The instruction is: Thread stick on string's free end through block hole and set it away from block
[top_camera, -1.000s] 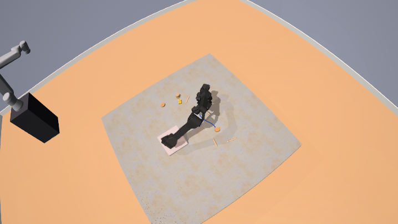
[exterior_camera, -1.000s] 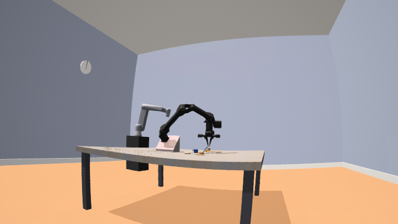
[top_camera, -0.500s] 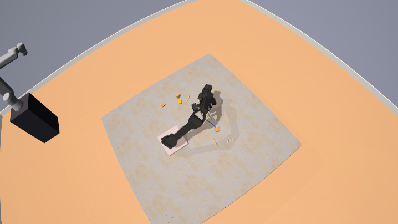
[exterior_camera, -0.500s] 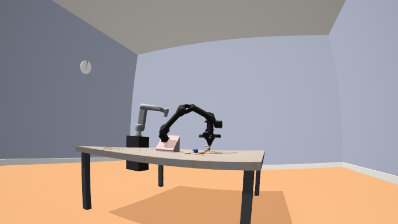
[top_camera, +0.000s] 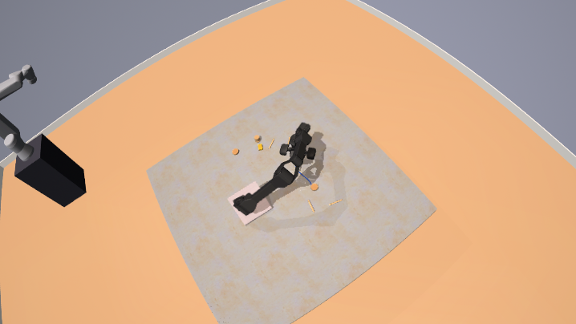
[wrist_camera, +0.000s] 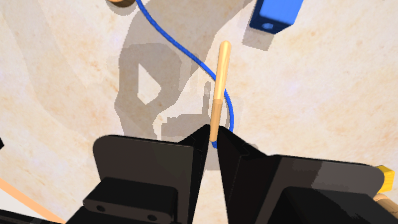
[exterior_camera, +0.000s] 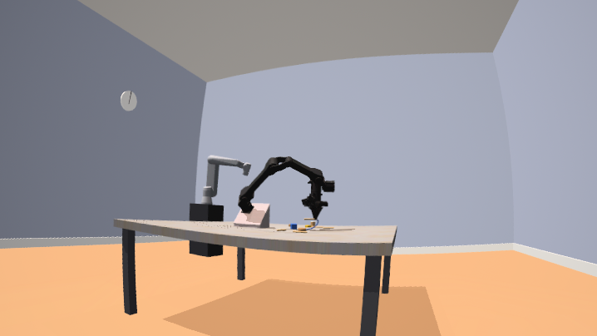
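Now: the blue block 110 mm behind my gripper tip, 50 mm to the right of it and 40 mm below it. From my gripper tip the other things lie so: thin wooden stick: 10 mm to the right, 10 mm behind; then round wooden button: 170 mm to the right, 50 mm below, 10 mm behind; then yellow block: 240 mm to the left, 130 mm behind, 50 mm below.
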